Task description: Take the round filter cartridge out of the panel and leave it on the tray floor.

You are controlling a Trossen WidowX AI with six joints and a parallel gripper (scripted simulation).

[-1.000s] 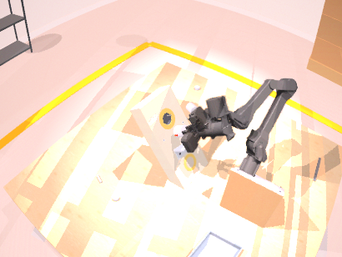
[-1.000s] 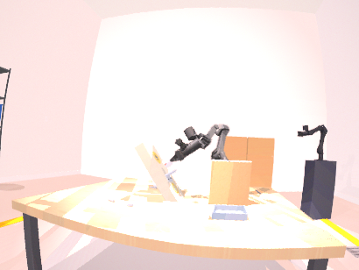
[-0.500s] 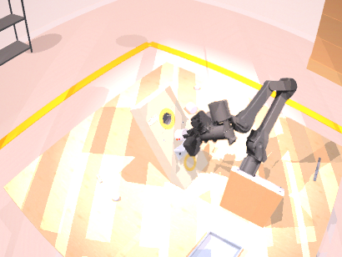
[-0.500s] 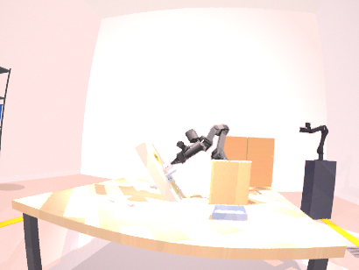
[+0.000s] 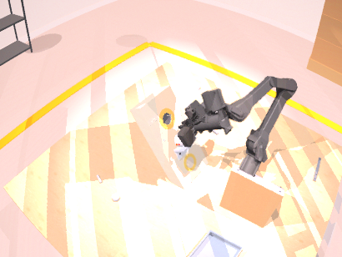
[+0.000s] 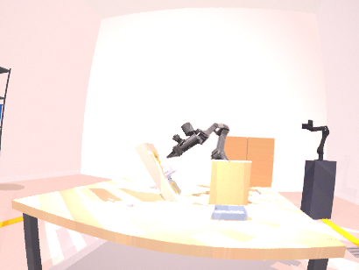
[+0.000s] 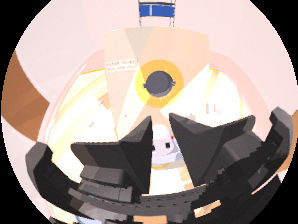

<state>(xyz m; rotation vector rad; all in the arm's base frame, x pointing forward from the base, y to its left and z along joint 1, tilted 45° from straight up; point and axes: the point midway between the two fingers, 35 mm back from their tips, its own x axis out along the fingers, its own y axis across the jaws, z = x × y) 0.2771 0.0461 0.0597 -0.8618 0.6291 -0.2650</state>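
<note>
Now: the round filter cartridge 1 cm behind my gripper tip and 7 cm below it. From my gripper tip the other things lie so: grey-blue tray: 35 cm behind, 30 cm to the left, 23 cm below; then service panel: 3 cm ahead, 1 cm to the right, 9 cm below.
</note>
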